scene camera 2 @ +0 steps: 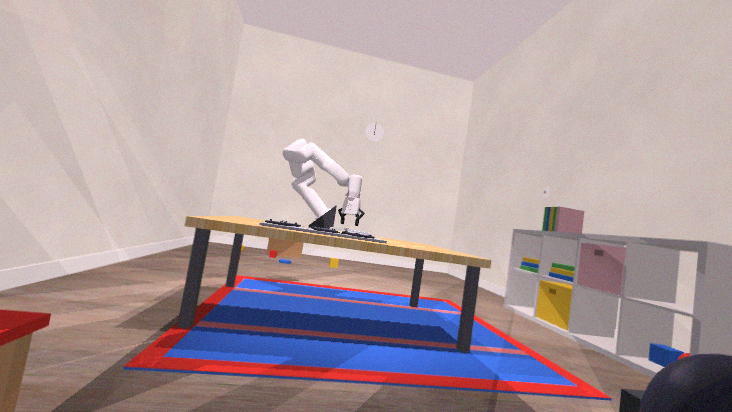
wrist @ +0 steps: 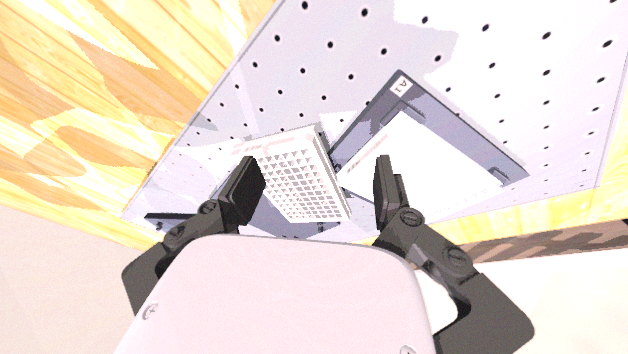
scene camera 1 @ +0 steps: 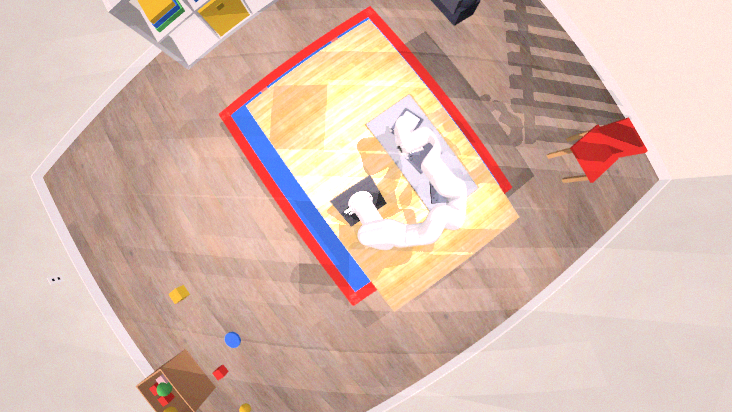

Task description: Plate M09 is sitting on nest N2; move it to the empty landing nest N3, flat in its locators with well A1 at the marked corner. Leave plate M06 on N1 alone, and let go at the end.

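Plate M09, white with a grid of wells, is over nest N2 and looks turned relative to it; its seating is unclear. It cannot be made out in scene camera 1. My gripper is open and empty above the nests, its fingers appearing either side of M09 in the wrist view, the right one overlapping M06's image. Plate M06 lies in nest N1, whose A1 label shows at the upper corner. Nest N3 is partly visible at the far end; its A1 mark is unreadable.
The nests stand in a row on a pale perforated plate on the wooden table. The white arm arches over N2 and hides parts of the row in scene camera 1. A dark pad lies near the arm's base.
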